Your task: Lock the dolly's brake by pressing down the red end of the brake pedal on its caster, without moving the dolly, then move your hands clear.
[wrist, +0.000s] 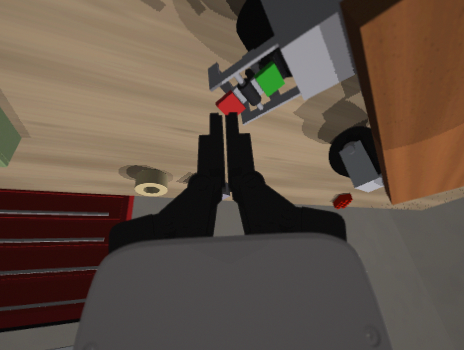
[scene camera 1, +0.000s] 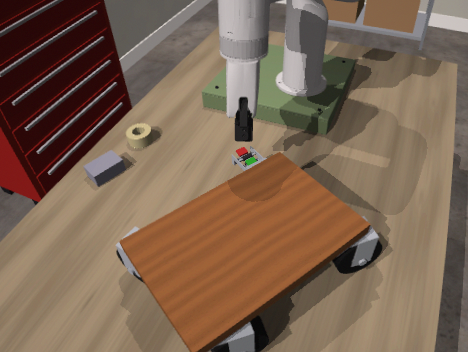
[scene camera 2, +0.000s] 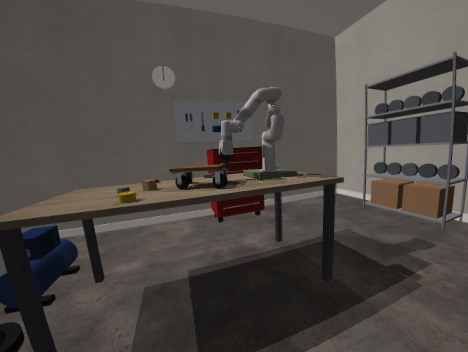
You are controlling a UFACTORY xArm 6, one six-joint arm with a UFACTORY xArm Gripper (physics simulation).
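Places are measured from the arm's base along level axes (x ahead, y left, z up), in centimetres.
Where they show: gripper, fingertip midpoint: [wrist: 224, 129] [scene camera 1: 243, 139] [scene camera 2: 226, 165]; arm's base, link origin: [scene camera 1: 301, 83] [scene camera 2: 268, 171].
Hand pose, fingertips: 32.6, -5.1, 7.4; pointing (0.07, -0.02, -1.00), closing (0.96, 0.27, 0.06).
Observation:
Each offset is from my fingertips to the top centre of the thing, as dx, dy, dz. "pt": to the spot under its first point.
The dolly [scene camera 1: 240, 225] [scene camera 2: 195, 169] [wrist: 425, 85] has a brown wooden deck and stands on casters on the table. The brake pedal, in a grey frame on its caster, sticks out past the deck's edge toward the robot base. Its red end @[pt +0.9, -0.1, -2.3] [scene camera 1: 242, 151] [wrist: 230, 103] is the outer one; its green end @[pt +2.8, +2.2, -2.5] [scene camera 1: 251, 161] [wrist: 270, 79] is nearer the deck. My gripper [scene camera 1: 243, 139] [scene camera 2: 226, 163] [wrist: 224, 129] is shut and empty. Its tips are above the pedal, with a gap to the red end in scene camera 1. I cannot tell the pedal's exact tilt.
The green base plate [scene camera 1: 220, 102] [scene camera 2: 255, 174] lies behind the gripper. A tape roll @[-6.6, -27.2, -8.4] [scene camera 1: 139, 135] [wrist: 151, 188] and a grey block @[+5.0, -29.7, -8.3] [scene camera 1: 105, 168] are on the table toward the red drawer cabinet [scene camera 1: 65, 85] [wrist: 55, 255]. A brown block @[+51.3, -3.9, -5.2] [scene camera 2: 149, 185] and yellow roll @[+61.0, +21.7, -7.2] [scene camera 2: 127, 197] stand beyond the dolly.

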